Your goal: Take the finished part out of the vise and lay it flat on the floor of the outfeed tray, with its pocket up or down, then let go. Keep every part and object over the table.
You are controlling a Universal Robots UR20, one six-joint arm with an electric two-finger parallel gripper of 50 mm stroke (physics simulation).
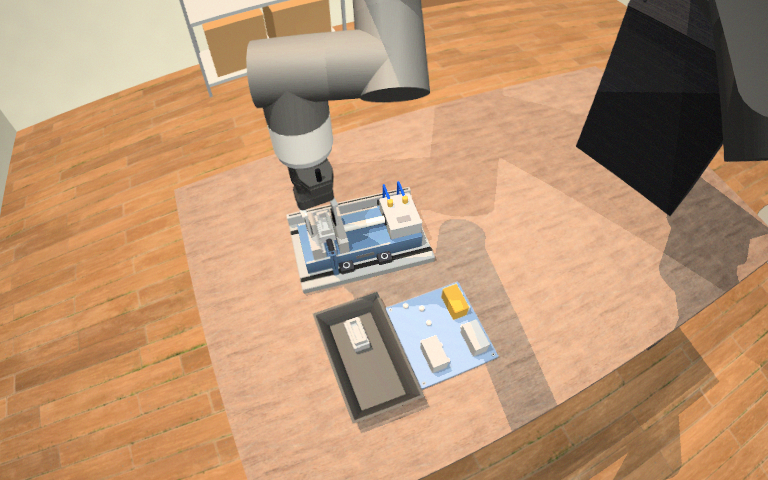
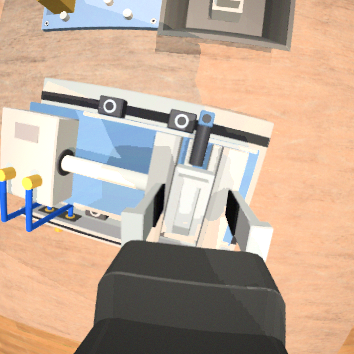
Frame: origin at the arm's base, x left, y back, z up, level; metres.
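Where they show: gripper, fingertip midpoint: [image 1: 322, 226] [image 2: 194, 199].
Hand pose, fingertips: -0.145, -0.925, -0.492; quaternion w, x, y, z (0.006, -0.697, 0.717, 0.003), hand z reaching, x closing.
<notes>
Things, the pixels of their top centre, and the offset from my fingertips, as dx, dy, dz. "pt": a spot on its surface instead.
- finished part at its top centre: [image 2: 185, 210] [image 1: 324, 220] -0.008, +0.007, +0.007
- white vise at its top centre: [image 2: 108, 185] [image 1: 357, 217] +0.003, +0.077, -0.009
- pale pocketed part at its top centre: [image 1: 356, 330] +0.218, -0.024, -0.061
- blue bracket at a spot on its surface: [image 2: 201, 145] [image 1: 329, 245] pt +0.042, -0.002, -0.012
- light-blue board at a spot on its surface: [image 2: 95, 17] pt +0.199, +0.141, -0.100
- yellow block at its top centre: [image 1: 455, 297] +0.241, +0.188, -0.064
The finished part [image 1: 323, 225] [image 2: 188, 202], a pale block with a rectangular pocket facing up, sits between the jaws of the blue and white vise [image 1: 362, 238] [image 2: 117, 137]. My gripper [image 1: 322, 217] [image 2: 194, 199] is open, pointing down at the vise. Its fingers stand apart on either side of the part, with a gap on both sides; their exact height against the part is hard to tell. The dark grey outfeed tray [image 1: 376, 376] [image 2: 225, 40] stands in front of the vise. Another pale pocketed part [image 1: 356, 332] [image 2: 227, 10] lies in it, pocket up.
A black cylinder on a blue bracket [image 1: 330, 246] [image 2: 201, 145] stands at the part's tray-side end. Blue hoses with yellow fittings [image 1: 390, 202] [image 2: 31, 182] rise from the vise's far end. A light-blue board [image 1: 407, 333] [image 2: 95, 17] beside the tray holds two white blocks and a yellow block [image 1: 454, 301].
</notes>
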